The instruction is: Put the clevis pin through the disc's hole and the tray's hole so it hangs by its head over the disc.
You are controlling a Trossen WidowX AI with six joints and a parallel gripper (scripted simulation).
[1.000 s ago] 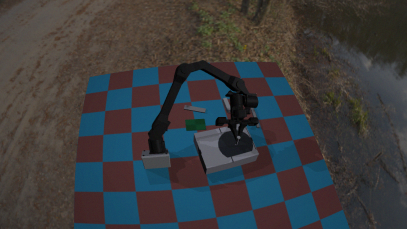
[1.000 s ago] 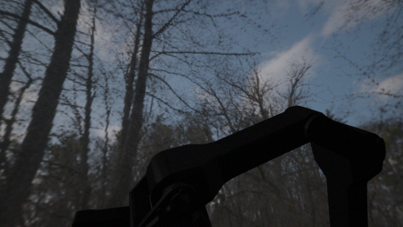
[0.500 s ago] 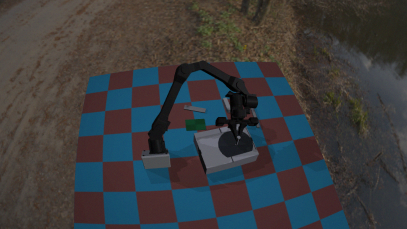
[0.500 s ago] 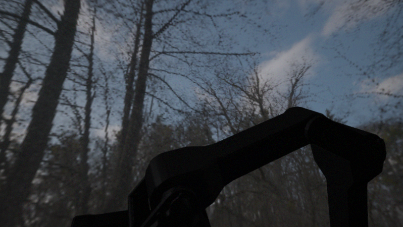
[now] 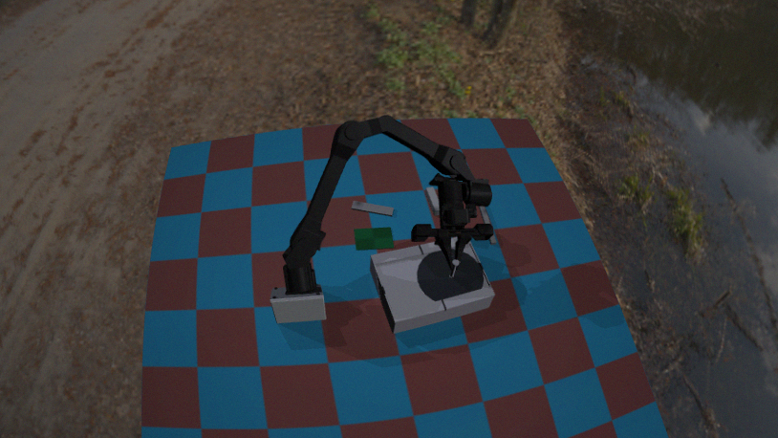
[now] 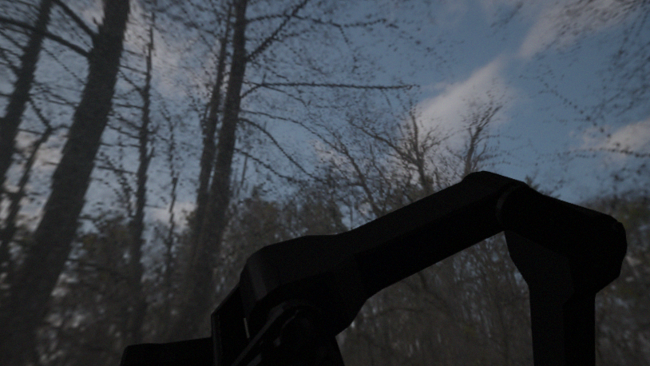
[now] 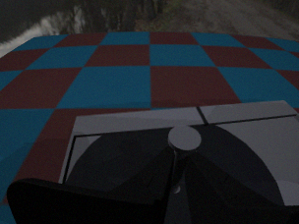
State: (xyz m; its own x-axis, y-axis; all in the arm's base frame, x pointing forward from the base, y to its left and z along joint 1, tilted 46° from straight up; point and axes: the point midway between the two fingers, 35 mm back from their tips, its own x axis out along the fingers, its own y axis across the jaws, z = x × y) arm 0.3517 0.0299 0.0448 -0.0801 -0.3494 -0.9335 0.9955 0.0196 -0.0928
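The steel clevis pin is 10 mm below my gripper tip. Round my gripper tip: steel tray (40 mm behind, 10 mm to the left, 50 mm below); then flat green piece (160 mm behind, 170 mm to the left, 90 mm below); then dark round disc (30 mm below).
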